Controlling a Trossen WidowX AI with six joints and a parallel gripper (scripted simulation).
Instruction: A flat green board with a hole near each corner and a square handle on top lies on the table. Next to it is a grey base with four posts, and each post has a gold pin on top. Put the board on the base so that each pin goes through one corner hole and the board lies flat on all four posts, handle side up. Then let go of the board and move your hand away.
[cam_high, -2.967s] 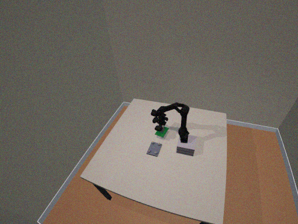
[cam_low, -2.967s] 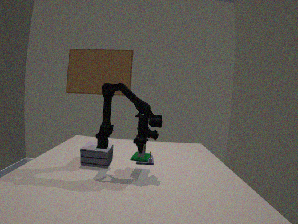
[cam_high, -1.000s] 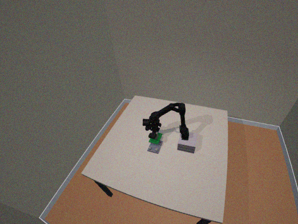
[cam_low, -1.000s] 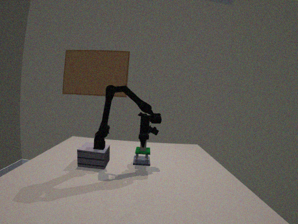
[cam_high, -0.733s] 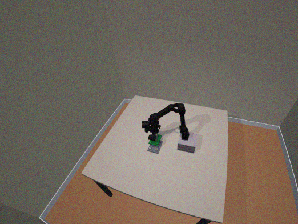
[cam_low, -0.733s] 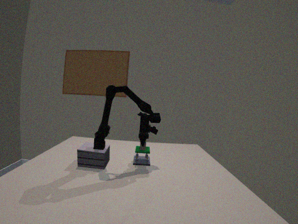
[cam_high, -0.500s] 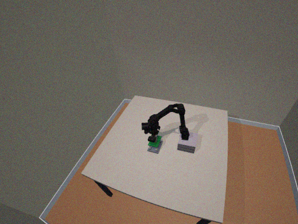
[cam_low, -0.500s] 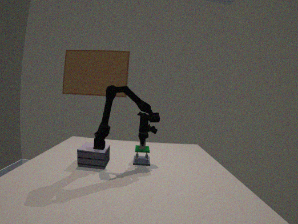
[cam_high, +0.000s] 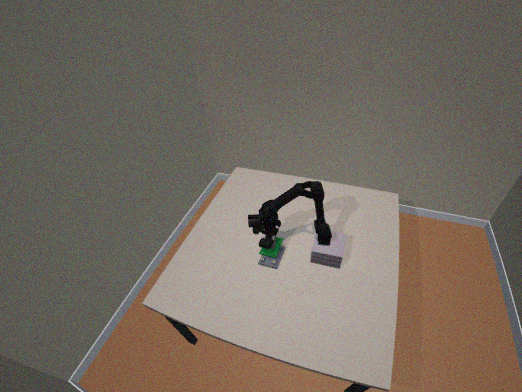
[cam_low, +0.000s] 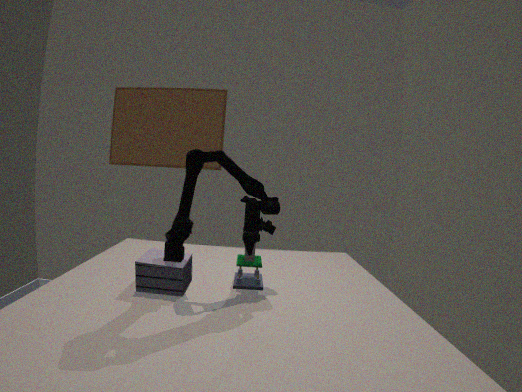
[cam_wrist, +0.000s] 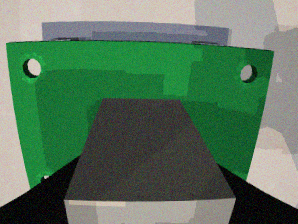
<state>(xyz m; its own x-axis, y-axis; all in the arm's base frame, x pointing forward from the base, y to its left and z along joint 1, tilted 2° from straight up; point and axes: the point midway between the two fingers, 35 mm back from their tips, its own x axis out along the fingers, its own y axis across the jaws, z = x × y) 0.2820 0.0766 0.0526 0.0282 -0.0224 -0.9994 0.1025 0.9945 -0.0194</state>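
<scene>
The grey base is 110 mm below my gripper tip. From my gripper tip the other things lie so: green board (10 mm below).
</scene>
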